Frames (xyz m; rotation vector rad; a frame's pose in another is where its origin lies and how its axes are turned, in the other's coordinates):
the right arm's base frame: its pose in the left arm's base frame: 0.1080 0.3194 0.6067 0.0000 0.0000 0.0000
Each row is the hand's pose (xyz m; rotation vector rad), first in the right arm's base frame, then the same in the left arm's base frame.
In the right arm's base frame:
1: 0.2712 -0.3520 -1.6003 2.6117 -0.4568 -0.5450
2: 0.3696 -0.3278 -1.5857 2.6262 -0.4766 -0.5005
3: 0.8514 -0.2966 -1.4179 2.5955 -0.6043 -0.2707
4: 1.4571 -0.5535 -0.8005 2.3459 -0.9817 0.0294
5: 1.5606 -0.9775 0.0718 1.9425 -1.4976 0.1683
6: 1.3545 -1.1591 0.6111 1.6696 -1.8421 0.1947
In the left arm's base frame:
1: 0.3792 -0.0326 -0.9936 2.6117 -0.4568 -0.5450
2: 0.4776 -0.0084 -0.9790 2.6262 -0.4766 -0.5005
3: 0.9594 0.0228 -0.8112 2.5955 -0.6043 -0.2707
4: 1.5651 -0.2341 -0.1938 2.3459 -0.9817 0.0294
5: 1.6686 -0.6581 0.6785 1.9425 -1.4976 0.1683
6: 1.4625 -0.8397 1.2178 1.6696 -1.8421 0.1947

